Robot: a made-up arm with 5 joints. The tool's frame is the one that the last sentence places.
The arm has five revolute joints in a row. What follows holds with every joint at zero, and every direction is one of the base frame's. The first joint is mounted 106 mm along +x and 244.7 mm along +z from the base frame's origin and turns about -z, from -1.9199 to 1.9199 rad. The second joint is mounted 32.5 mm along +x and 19.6 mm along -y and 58 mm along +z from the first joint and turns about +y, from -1.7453 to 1.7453 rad. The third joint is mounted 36.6 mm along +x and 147.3 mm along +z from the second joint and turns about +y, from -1.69 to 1.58 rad. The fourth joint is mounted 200.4 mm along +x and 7.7 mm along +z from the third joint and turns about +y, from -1.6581 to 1.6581 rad. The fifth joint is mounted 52.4 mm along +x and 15.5 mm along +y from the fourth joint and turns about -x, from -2.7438 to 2.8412 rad. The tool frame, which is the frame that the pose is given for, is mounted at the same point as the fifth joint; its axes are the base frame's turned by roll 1.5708, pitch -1.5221 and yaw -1.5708 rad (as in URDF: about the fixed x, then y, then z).
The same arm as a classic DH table. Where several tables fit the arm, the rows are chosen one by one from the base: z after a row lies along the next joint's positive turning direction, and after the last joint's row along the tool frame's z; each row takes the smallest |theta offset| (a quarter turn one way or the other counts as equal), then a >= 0, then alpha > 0; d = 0 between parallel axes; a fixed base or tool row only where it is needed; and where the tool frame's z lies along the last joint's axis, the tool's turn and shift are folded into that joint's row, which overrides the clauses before.
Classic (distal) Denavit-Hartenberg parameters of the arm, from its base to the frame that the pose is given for. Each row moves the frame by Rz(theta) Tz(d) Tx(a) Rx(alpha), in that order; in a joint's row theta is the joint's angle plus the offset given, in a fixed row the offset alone. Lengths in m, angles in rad.
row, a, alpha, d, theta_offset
base (fixed), 0.106, 3.1416, 0, 0
joint 1, 0.0325, 1.5708, -0.3027, 0
joint 2, 0.1518, 0, 0, -1.3273
joint 3, 0.2005, 0, 0, 1.2889
joint 4, 0, 1.5708, -0.0041, -1.5324
joint 5, 0, 0, -0.0524, -0.0487
Joint limits (rad, base to tool): -1.9199..1.9199 -1.7453..1.7453 -1.69..1.58 -1.6581..1.6581 -2.7438..2.8412

